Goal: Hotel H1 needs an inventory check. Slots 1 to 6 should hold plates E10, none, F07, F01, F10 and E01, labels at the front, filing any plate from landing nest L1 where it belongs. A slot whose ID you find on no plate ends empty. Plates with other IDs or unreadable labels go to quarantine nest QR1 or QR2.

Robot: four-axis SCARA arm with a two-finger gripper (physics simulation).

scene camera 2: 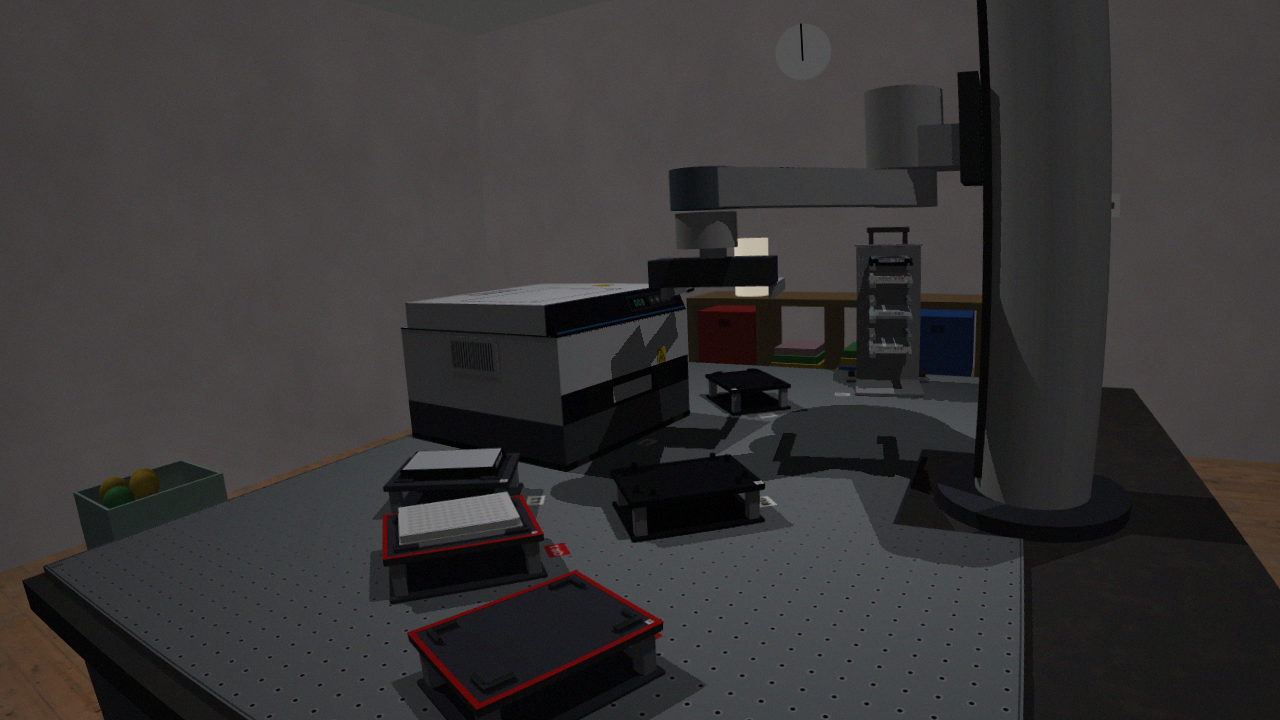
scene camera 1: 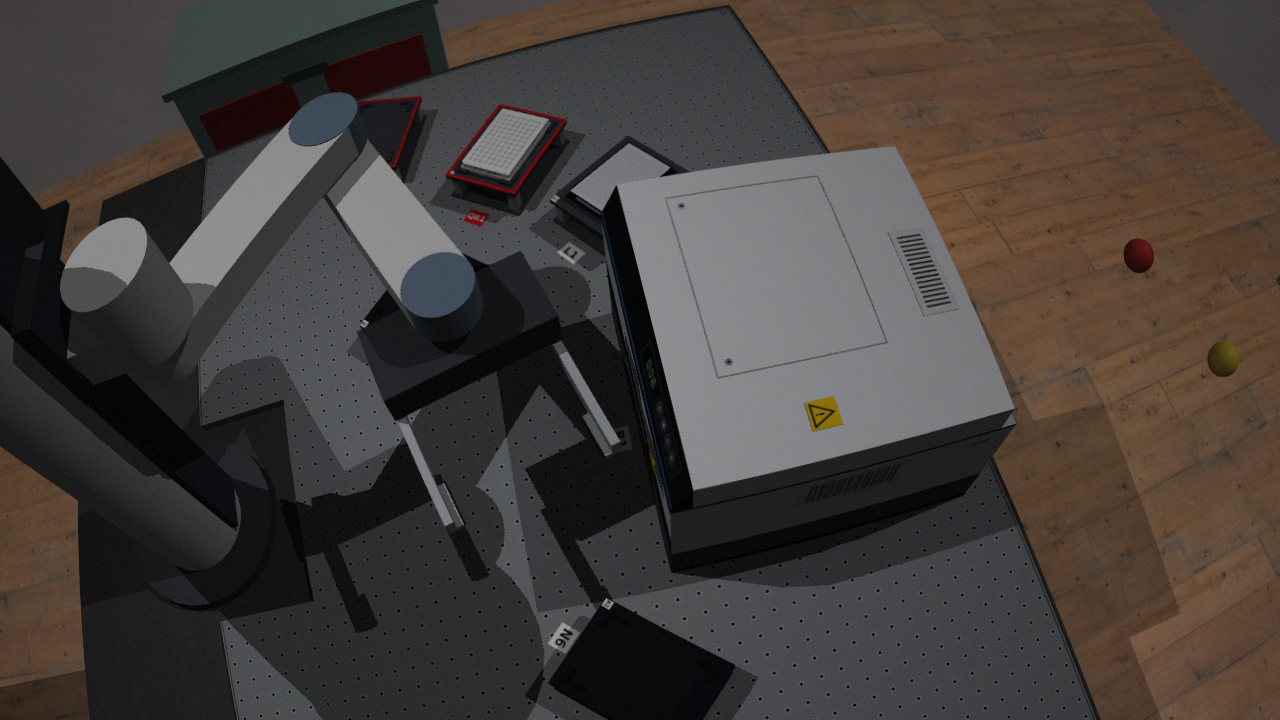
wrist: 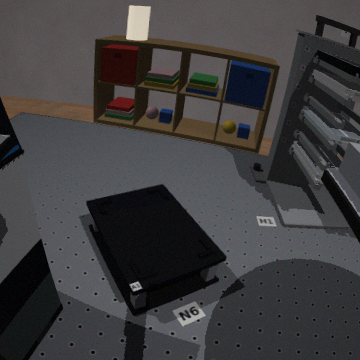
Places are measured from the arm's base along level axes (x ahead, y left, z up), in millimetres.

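Where they show: gripper, fingertip midpoint: (scene camera 1: 533, 489) (wrist: 169, 137); arm's base, origin of the base link: (scene camera 2: 1030, 502) (scene camera 1: 204, 524).
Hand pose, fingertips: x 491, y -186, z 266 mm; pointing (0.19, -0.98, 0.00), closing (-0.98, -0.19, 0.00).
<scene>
Each offset is from my fingertips to the centre of the thing.
My gripper (scene camera 1: 529, 484) (scene camera 2: 732, 288) (wrist: 169, 137) is open and empty, raised above the bench in front of the instrument. Hotel H1 @[dy -392, dx -195, dz -82 mm] (scene camera 2: 861, 322) (wrist: 290, 120) stands at the back, seen obliquely at the right of the wrist view. Pale pieces show in its slots; plates and rails are hard to separate, and no ID is readable. A pale-topped plate @[dy +483, dx +214, dz -196 mm] (scene camera 1: 622, 171) (scene camera 2: 452, 461) sits on black nest L1 @[dy +483, dx +214, dz -226 mm] (scene camera 2: 447, 484). A white plate @[dy +622, dx +77, dz -196 mm] (scene camera 1: 505, 143) (scene camera 2: 458, 517) sits on red-rimmed nest QR1 @[dy +622, dx +77, dz -225 mm] (scene camera 1: 483, 184) (scene camera 2: 465, 549). The other red-rimmed nest @[dy +750, dx -123, dz -225 mm] (scene camera 1: 389, 129) (scene camera 2: 537, 635) bears no plate.
The boxy instrument @[dy +118, dx +319, dz -128 mm] (scene camera 1: 769, 277) (scene camera 2: 483, 358) stands beside the gripper. Black nest N6 @[dy -162, dx +41, dz -225 mm] (scene camera 1: 640, 662) (scene camera 2: 747, 380) (wrist: 155, 235) bears no plate. Another bare black nest @[dy +390, dx -82, dz -223 mm] (scene camera 2: 687, 479) is mostly hidden under the gripper body in scene camera 1. The arm's column (scene camera 2: 1042, 268) stands at the bench side.
</scene>
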